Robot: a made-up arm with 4 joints.
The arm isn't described. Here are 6 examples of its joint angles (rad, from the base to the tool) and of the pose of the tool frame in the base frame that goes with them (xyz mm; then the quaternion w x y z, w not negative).
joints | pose
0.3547 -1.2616 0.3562 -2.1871 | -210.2 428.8 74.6 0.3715 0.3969 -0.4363 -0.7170
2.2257 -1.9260 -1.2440 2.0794 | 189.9 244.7 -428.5 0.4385 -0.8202 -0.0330 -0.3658
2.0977 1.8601 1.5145 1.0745 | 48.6 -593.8 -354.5 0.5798 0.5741 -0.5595 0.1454
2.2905 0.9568 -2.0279 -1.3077 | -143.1 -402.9 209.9 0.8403 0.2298 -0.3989 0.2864
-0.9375 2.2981 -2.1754 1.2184 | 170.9 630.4 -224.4 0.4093 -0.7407 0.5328 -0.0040
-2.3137 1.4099 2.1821 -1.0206 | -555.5 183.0 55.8 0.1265 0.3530 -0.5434 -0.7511
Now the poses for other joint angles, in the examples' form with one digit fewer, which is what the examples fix.
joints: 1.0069 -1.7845 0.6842 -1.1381
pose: 50 471 -264 0.468 -0.213 -0.749 -0.419
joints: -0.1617 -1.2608 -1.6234 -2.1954
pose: -390 7 -44 0.206 -0.538 -0.240 0.781
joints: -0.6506 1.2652 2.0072 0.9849
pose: 172 636 -20 0.200 -0.545 -0.230 -0.781
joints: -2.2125 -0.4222 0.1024 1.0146
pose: -23 -115 306 0.092 -0.109 0.179 -0.973
